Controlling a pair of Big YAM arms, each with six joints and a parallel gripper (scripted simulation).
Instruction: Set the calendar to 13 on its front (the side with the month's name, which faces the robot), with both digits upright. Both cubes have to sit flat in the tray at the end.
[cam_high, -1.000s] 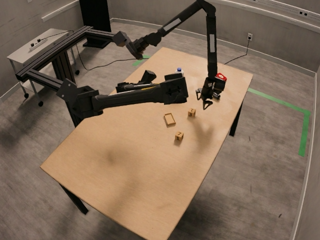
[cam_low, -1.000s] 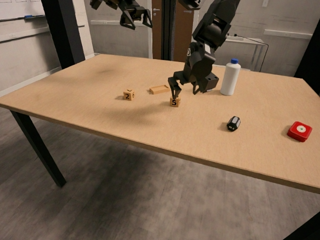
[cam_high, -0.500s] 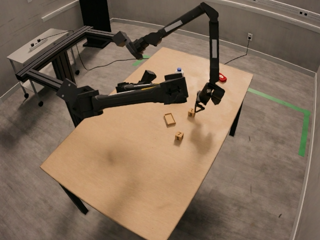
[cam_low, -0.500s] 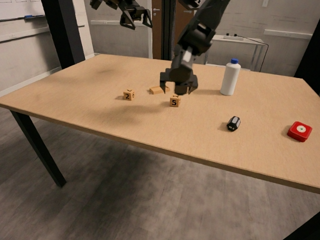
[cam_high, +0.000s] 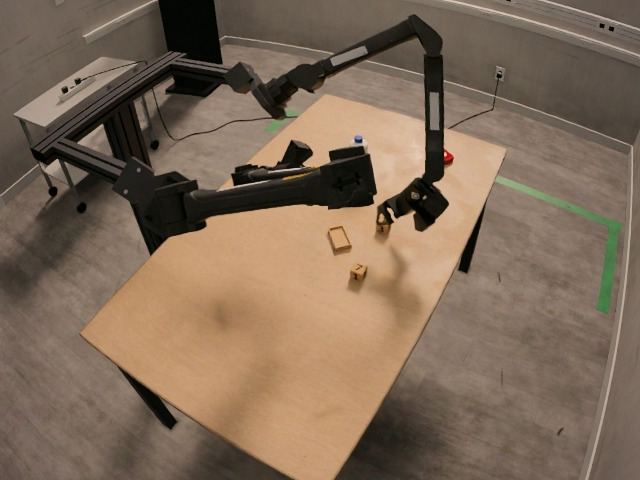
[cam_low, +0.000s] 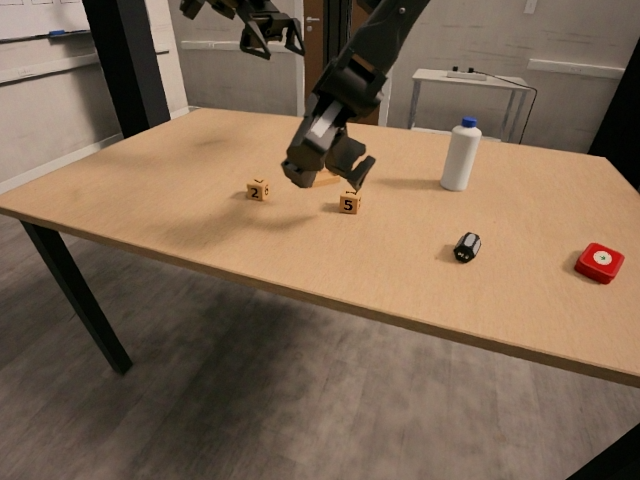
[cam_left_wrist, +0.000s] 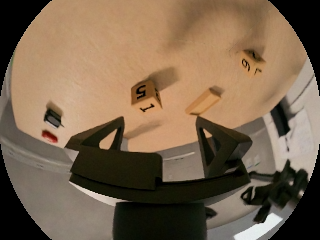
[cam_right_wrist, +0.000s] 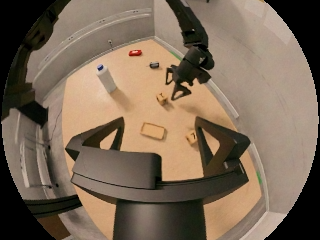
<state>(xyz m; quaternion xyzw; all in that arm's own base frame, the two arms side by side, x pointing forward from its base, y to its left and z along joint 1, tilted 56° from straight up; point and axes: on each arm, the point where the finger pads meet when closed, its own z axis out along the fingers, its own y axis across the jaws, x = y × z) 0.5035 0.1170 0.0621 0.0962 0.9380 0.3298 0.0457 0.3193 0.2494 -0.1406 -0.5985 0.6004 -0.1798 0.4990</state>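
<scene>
My left gripper is now 3 cm past the wooden cube, 19 cm to the left of it and 6 cm above it. Also, from my left hand: wooden digit cube 2 cm behind, 2 cm to the left, 6 cm below; then black object 8 cm ahead, 26 cm to the left, 7 cm below; then wooden tray 14 cm behind, 7 cm to the right, 8 cm below.
</scene>
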